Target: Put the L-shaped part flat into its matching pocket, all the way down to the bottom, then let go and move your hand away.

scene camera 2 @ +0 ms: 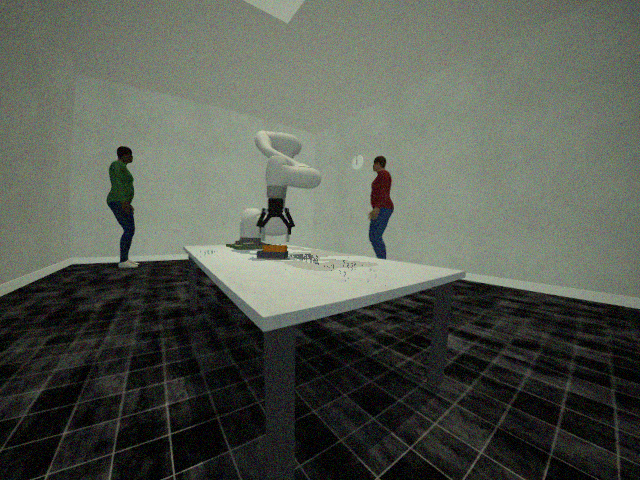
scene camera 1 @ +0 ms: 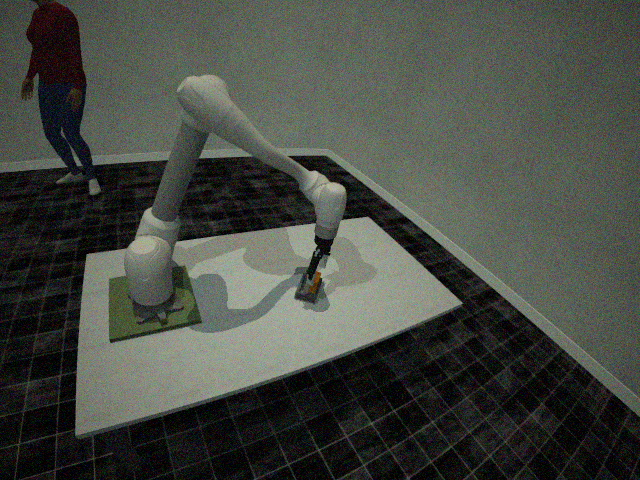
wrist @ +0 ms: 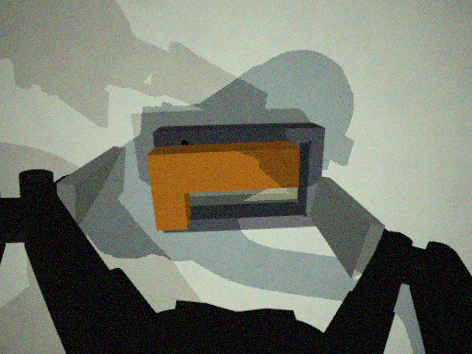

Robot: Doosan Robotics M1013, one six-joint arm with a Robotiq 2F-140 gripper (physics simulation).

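The orange L-shaped part lies over the dark grey pocket block. In the wrist view its left end and short leg cover the block's left wall, and its right end is beside the right inner wall. It stands above the block's rim in scene camera 2. Part of the pocket opening shows beside the long arm. How deep the right end sits is unclear. My gripper is open, with its fingers apart beyond the two ends of the part, holding nothing.
The block stands on the white table. The arm's base stands on a green plate at the table's far end. A person in red and a person in green stand beyond the table.
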